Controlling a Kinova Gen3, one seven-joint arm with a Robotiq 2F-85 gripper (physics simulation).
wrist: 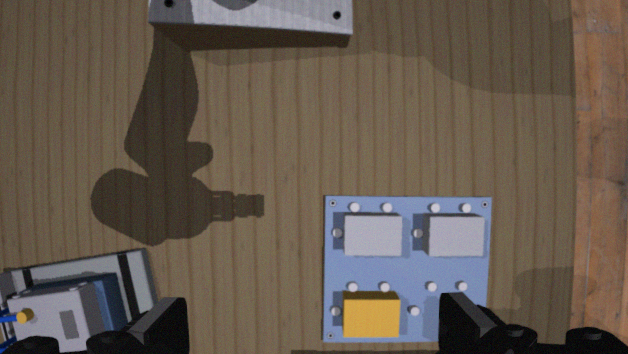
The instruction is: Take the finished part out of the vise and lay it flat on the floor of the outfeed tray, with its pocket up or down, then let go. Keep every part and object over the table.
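Places are measured from the arm's base along level axes (x left, y back, z up), in millimetres.
Pixels of known places: gripper, between the fingertips: (pixel 313 324).
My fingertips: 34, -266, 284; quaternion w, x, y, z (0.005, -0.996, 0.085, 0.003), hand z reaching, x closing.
Note:
Ahead of a thing's pixels: the offset from my fingertips to its middle, as dx, dy, dz. "spot": to the spot under its first point.
My gripper (pixel 313 324) is open, its two black fingers wide apart at the bottom of the wrist view, with nothing between them. Part of the vise {spot: -298, -48, -288} (pixel 45 312) shows at the lower left: a light grey block with a dark grey rectangle on its top, over a blue body on a pale base, left of the left finger. The vise runs out of the frame, and a finished part in it cannot be made out. The outfeed tray cannot be made out in this view.
A blue plate {+86, -90, -380} (pixel 370 270) with white pegs holds two light grey blocks {+51, -36, -358} (pixel 372 235) {+139, -54, -358} (pixel 456 236) and a yellow block {+34, -124, -358} (pixel 371 315), partly below the right finger. A grey metal base (pixel 280 17) stands at the top. The table edge (pixel 574 150) runs down the right, wooden floor beyond.

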